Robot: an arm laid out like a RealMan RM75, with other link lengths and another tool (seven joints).
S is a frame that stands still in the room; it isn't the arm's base.
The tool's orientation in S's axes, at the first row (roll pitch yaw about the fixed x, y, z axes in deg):
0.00, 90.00, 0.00
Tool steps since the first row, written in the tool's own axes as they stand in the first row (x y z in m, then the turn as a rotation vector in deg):
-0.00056, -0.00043, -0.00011, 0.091, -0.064, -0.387
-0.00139, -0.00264, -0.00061, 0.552, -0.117, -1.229
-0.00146, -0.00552, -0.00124, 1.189, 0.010, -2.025
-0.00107, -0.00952, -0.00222, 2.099, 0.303, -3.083
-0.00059, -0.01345, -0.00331, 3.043, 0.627, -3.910
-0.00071, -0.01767, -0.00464, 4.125, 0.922, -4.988
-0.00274, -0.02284, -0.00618, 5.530, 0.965, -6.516
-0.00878, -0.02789, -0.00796, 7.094, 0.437, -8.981
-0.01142, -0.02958, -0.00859, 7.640, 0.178, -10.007
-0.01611, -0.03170, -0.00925, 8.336, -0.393, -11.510
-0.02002, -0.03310, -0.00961, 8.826, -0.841, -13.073
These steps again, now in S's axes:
-0.00011, -0.00043, 0.00056, -0.387, -0.064, -0.091
-0.00061, -0.00264, 0.00139, -1.229, -0.117, -0.552
-0.00124, -0.00552, 0.00146, -2.025, 0.010, -1.189
-0.00222, -0.00952, 0.00107, -3.083, 0.303, -2.099
-0.00331, -0.01345, 0.00059, -3.910, 0.627, -3.043
-0.00464, -0.01767, 0.00071, -4.988, 0.922, -4.125
-0.00618, -0.02284, 0.00274, -6.516, 0.965, -5.530
-0.00796, -0.02789, 0.00878, -8.981, 0.437, -7.094
-0.00859, -0.02958, 0.01142, -10.007, 0.178, -7.640
-0.00925, -0.03170, 0.01611, -11.510, -0.393, -8.336
-0.00961, -0.03310, 0.02002, -13.073, -0.841, -8.826

